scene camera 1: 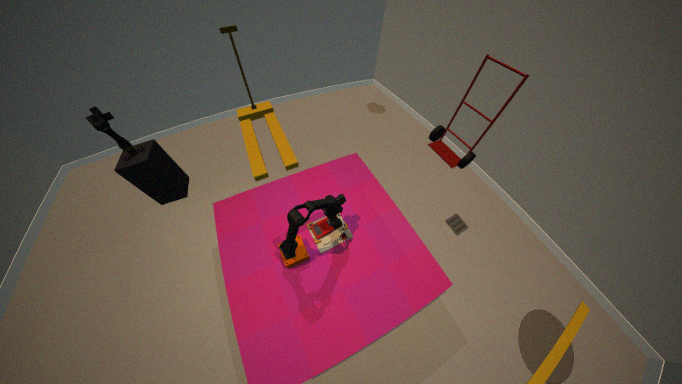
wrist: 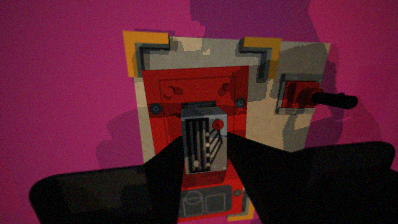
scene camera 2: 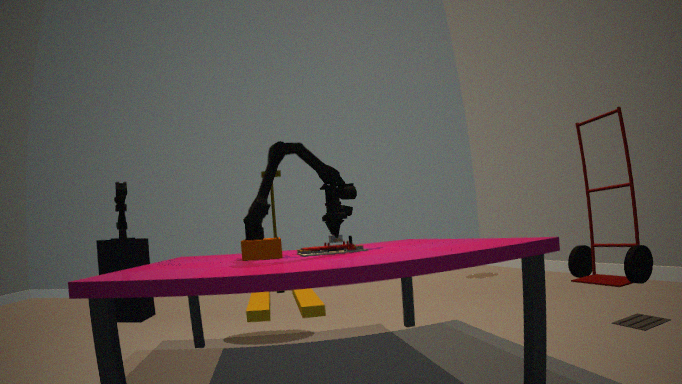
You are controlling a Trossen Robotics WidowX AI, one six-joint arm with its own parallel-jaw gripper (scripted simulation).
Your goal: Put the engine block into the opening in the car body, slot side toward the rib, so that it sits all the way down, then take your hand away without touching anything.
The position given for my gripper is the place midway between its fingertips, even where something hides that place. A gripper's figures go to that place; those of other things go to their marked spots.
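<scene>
My gripper (wrist: 203, 139) is 11 cm from the lens, and a grey engine block (wrist: 205, 149) is also 11 cm from the lens. There's a car body (wrist: 168, 91) too, and that body is 12 cm from the lens.
</scene>
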